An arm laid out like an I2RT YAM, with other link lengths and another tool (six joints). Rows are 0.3 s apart.
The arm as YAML. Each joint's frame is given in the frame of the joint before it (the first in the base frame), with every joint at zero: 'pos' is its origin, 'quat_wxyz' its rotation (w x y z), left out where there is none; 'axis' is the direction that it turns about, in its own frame. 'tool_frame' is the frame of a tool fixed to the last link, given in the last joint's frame.
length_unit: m
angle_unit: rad
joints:
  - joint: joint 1
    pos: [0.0, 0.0, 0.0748]
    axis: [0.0, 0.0, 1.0]
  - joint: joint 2
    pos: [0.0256, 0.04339, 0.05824]
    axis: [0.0, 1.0, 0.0]
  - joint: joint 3
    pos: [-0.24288, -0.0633, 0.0]
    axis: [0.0, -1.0, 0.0]
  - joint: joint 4
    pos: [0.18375, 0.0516, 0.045]
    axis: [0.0, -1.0, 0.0]
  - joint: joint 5
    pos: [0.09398, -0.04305, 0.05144]
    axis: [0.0, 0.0, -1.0]
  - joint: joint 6
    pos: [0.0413, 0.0, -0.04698]
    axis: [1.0, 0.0, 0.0]
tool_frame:
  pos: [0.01, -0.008, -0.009]
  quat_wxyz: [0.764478, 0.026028, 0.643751, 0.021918]
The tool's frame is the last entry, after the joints.
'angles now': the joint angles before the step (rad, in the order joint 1, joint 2, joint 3, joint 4, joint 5, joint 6). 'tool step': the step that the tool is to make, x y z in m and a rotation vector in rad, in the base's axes. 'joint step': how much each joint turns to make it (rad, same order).
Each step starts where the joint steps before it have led.
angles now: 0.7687, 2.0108, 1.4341, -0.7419, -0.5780, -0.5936
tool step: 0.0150, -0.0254, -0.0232, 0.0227, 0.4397, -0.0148
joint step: -0.1257, 0.2313, 0.2453, -0.4217, -0.3067, -0.1255
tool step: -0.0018, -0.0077, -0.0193, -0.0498, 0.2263, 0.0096
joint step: -0.0248, 0.1724, 0.1540, -0.2738, -0.0788, -0.1001
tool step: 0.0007, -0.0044, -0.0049, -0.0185, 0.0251, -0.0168
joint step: -0.0123, 0.0139, -0.0076, -0.0033, -0.0014, 0.0077
